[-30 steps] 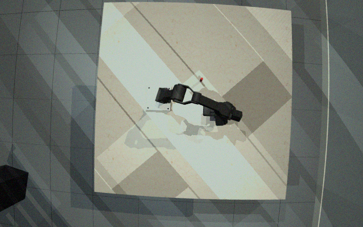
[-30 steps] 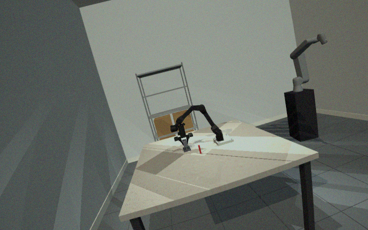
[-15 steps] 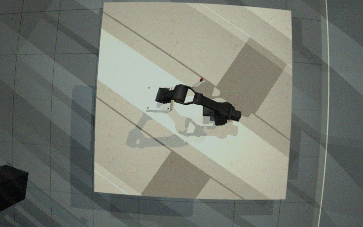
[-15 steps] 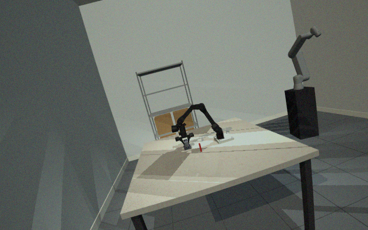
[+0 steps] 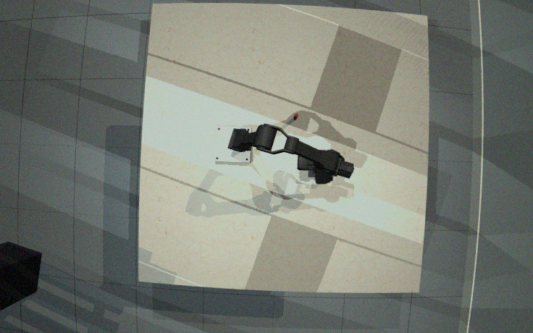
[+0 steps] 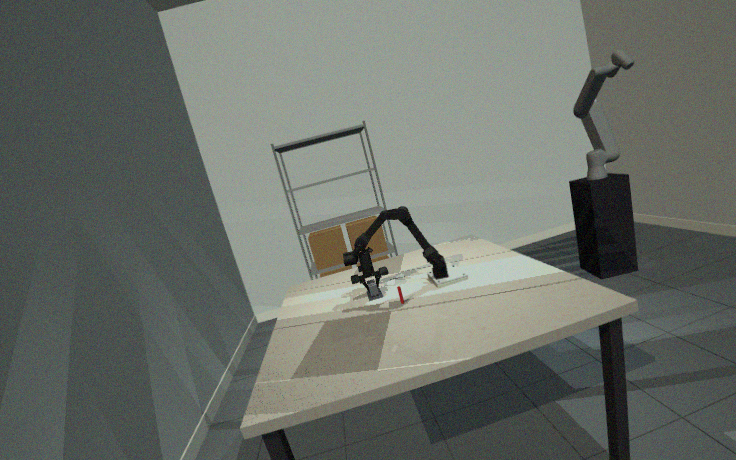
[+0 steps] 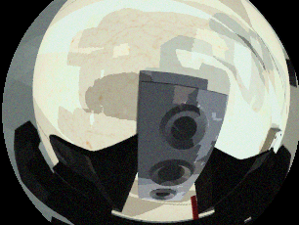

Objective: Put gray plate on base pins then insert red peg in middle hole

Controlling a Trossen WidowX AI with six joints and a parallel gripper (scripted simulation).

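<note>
The dark base lies 10 mm below my gripper tip. From my gripper tip the other things lie so: red peg (170 mm to the left, 140 mm behind, 20 mm above); then gray plate (30 mm above).
</note>
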